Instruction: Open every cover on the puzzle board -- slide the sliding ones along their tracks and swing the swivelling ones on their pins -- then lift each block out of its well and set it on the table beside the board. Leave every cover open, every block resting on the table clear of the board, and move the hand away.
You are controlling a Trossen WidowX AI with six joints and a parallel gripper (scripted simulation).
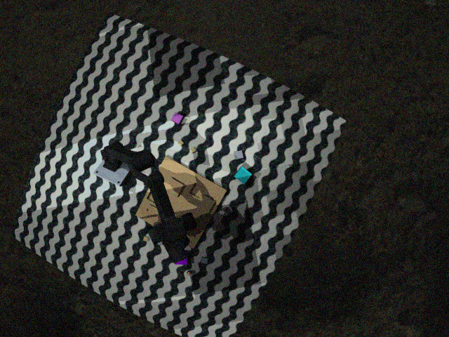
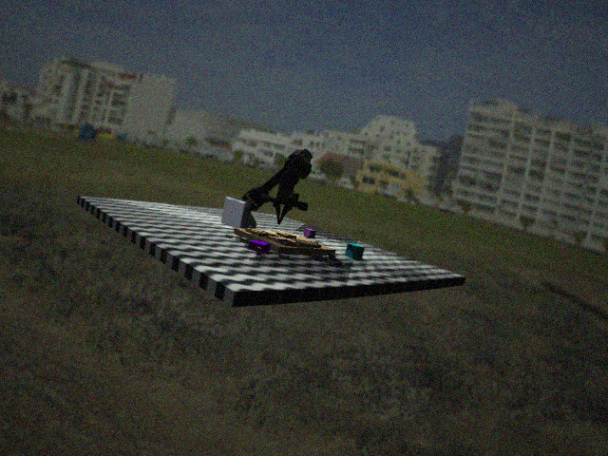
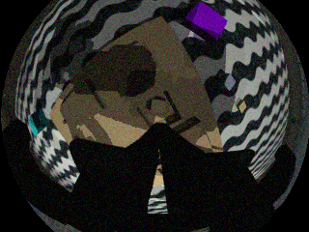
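My gripper tip is 2 cm past the tan puzzle board, 6 cm to the right of it and 6 cm above it. Also, from my gripper tip: grey bit 14 cm ahead, 36 cm to the left, 8 cm below; teal block 18 cm ahead, 28 cm to the left, 6 cm below; purple block 7 cm ahead, 15 cm to the right, 7 cm below.
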